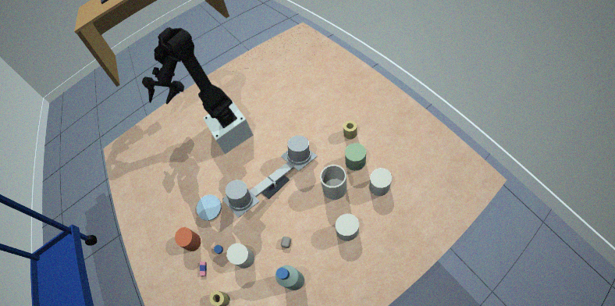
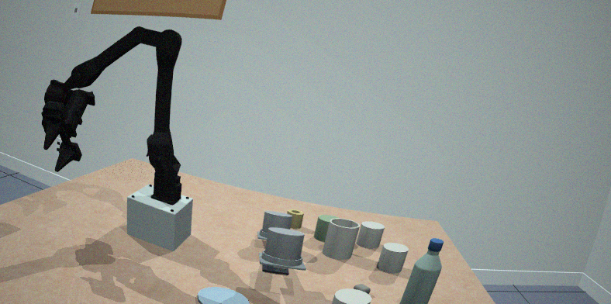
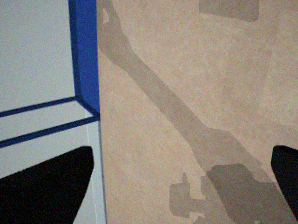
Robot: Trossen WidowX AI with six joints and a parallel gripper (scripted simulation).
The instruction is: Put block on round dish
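My gripper tip is 510 mm short of the teal block, 350 mm to the right of it and 130 mm above it. The rest, counted from my gripper tip: balance beam (540 mm ahead, 210 mm to the left, 130 mm below); then light blue round dish (460 mm ahead, 170 mm below, 30 mm to the right); then orange cylinder (560 mm ahead, 160 mm to the right, 130 mm below).
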